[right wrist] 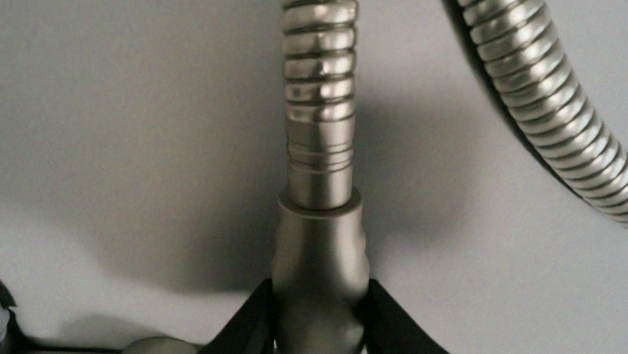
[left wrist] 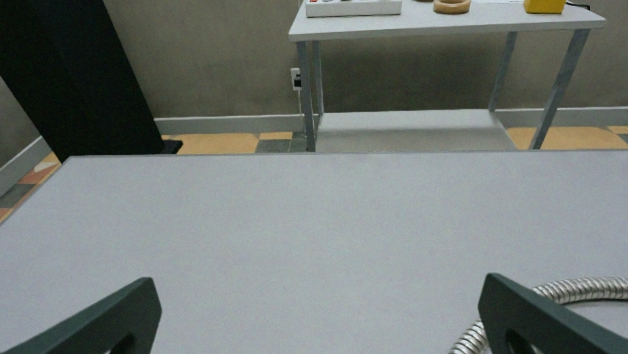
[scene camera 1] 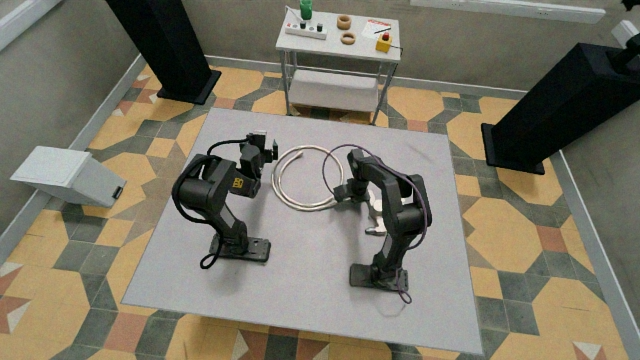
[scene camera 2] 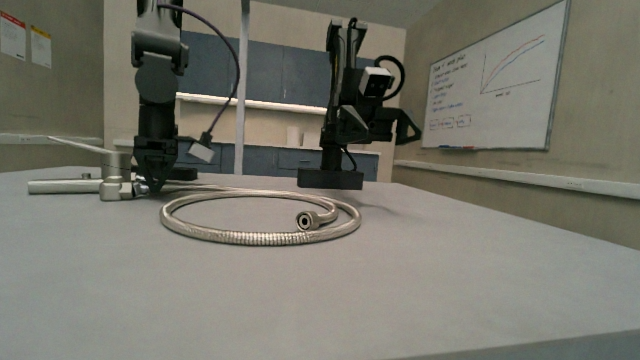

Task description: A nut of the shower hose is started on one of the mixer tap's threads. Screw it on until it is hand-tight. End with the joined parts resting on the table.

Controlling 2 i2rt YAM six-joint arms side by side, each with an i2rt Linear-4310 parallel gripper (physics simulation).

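Places are measured from the left arm's base along level axes (x left, y back, z up), in metres.
Pixels of known places: left gripper, fingertip midpoint: (left wrist: pixel 319 292) (scene camera 2: pixel 395 134); right gripper, fingertip midpoint: (right wrist: pixel 319 293) (scene camera 1: pixel 354 200) (scene camera 2: pixel 155 190); left arm's base, origin of the base link: (scene camera 1: pixel 239 246) (scene camera 2: pixel 330 173); right arm's base, origin of the base link: (scene camera 1: pixel 378 277) (scene camera 2: pixel 158 170).
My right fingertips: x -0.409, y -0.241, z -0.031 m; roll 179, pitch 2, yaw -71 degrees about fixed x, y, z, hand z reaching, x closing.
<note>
Ahead of a thing's pixels: the offset from my right fingertips to its top centre. Level surfaces: height alone.
The mixer tap {dx -0.111, dy +0.032, dz +0.088 m} (scene camera 1: pixel 377 210) (scene camera 2: pixel 65 187) lies on the table, its lever pointing up and left in scene camera 2. The metal shower hose (scene camera 1: pixel 306 208) (scene camera 2: pixel 250 238) (left wrist: pixel 585 290) (right wrist: pixel 320 65) lies coiled beside it. One end's conical nut {dx +0.014, dy +0.005, dz +0.020 m} (right wrist: pixel 320 250) is in line with the tap's outlet; their joint is hidden in the right wrist view. My right gripper (scene camera 2: pixel 155 187) (right wrist: pixel 319 293) points down at the tap's side and is shut on this nut, a finger against each side. My left gripper (scene camera 2: pixel 384 134) (left wrist: pixel 319 292) is open and empty, raised above the table.
The hose's free end nut {dx +0.258, dy -0.199, dz +0.016 m} (scene camera 2: pixel 306 220) lies inside the coil. The grey table {dz -0.014 m} (scene camera 1: pixel 300 300) carries both arm bases. Behind it stands a white side table (scene camera 1: pixel 330 50) with a power strip (scene camera 1: pixel 305 31), wooden rings and a yellow button box (scene camera 1: pixel 384 44).
</note>
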